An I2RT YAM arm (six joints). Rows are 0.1 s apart.
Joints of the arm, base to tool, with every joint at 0 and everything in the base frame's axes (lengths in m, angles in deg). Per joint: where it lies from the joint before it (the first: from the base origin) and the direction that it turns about. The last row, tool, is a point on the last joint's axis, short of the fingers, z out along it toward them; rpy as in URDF.
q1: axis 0 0 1 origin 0.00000 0.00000 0.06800
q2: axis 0 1 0 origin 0.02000 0.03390 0.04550
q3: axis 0 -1 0 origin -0.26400 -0.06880 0.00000
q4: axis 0 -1 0 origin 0.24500 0.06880 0.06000
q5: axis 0 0 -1 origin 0.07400 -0.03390 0.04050
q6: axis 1 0 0 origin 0.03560 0.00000 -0.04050
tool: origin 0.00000 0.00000 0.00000 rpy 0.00 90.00 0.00
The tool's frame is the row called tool.
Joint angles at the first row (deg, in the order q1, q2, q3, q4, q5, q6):
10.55, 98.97, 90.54, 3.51, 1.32, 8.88
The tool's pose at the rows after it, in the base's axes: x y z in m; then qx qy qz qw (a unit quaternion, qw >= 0):
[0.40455 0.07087 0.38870 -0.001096 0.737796 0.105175 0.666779]
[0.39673 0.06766 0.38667 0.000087 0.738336 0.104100 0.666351]
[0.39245 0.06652 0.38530 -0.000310 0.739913 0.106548 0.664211]
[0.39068 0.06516 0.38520 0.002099 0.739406 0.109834 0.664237]
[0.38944 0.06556 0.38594 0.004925 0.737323 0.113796 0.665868]
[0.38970 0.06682 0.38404 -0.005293 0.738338 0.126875 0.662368]
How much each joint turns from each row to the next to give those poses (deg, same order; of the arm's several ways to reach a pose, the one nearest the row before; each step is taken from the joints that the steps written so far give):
-0.53, -2.37, -2.55, 0.01, -0.35, 0.08
-0.26, -1.85, -2.46, 0.52, -0.09, 0.01
-0.09, -0.97, -1.24, 0.00, -0.35, 0.17
-0.18, -0.44, -0.53, 0.18, -0.26, 0.44
0.09, -0.26, -0.26, 0.35, -0.01, 0.52
0.00, 0.08, -0.27, 0.18, -1.93, 0.18

